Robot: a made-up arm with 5 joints.
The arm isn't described. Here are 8 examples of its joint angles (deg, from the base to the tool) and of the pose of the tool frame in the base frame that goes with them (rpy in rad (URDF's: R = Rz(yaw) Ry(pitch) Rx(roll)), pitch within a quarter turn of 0, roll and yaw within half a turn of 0; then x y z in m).
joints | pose
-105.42 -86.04 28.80 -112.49 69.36 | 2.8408 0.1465 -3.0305 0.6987 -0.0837 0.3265
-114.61 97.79 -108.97 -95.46 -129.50 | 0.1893 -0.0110 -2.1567 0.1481 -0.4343 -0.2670
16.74 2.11 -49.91 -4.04 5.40 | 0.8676 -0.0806 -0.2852 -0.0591 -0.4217 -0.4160
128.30 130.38 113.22 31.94 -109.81 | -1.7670 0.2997 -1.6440 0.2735 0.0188 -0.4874
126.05 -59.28 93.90 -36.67 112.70 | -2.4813 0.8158 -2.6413 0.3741 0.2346 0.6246
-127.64 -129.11 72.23 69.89 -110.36 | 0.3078 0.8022 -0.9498 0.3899 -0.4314 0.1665
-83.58 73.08 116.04 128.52 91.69 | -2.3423 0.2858 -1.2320 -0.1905 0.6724 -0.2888
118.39 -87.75 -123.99 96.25 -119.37 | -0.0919 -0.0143 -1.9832 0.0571 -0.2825 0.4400
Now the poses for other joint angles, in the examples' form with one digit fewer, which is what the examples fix.
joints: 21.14 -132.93 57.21 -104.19 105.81
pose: 2.614 -0.772 0.061 -0.751 -0.074 -0.190
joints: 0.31 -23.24 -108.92 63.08 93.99
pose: -1.164 -0.990 -2.376 0.636 0.166 -0.474
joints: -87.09 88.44 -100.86 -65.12 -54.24
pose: -0.349 0.274 -1.230 -0.198 -0.407 -0.262
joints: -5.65 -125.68 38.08 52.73 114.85
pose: -1.193 0.034 1.269 -0.624 -0.575 0.155
